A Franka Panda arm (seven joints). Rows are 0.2 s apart.
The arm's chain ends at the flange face. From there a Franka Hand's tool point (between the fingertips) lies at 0.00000 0.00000 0.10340 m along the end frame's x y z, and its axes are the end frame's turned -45 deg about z.
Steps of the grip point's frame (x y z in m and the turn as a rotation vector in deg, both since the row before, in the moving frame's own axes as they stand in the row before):
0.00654, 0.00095, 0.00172, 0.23, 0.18, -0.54
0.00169, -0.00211, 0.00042, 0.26, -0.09, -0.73
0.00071, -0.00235, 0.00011, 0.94, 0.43, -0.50
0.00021, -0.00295, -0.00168, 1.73, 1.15, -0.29
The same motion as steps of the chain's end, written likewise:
0.00536, -0.00343, 0.00172, 0.29, -0.04, -0.54
0.00015, -0.00247, 0.00042, 0.12, -0.25, -0.73
-0.00050, -0.00042, 0.00013, 0.97, -0.36, -0.50
-0.00119, 0.00144, -0.00161, 2.04, -0.41, -0.29

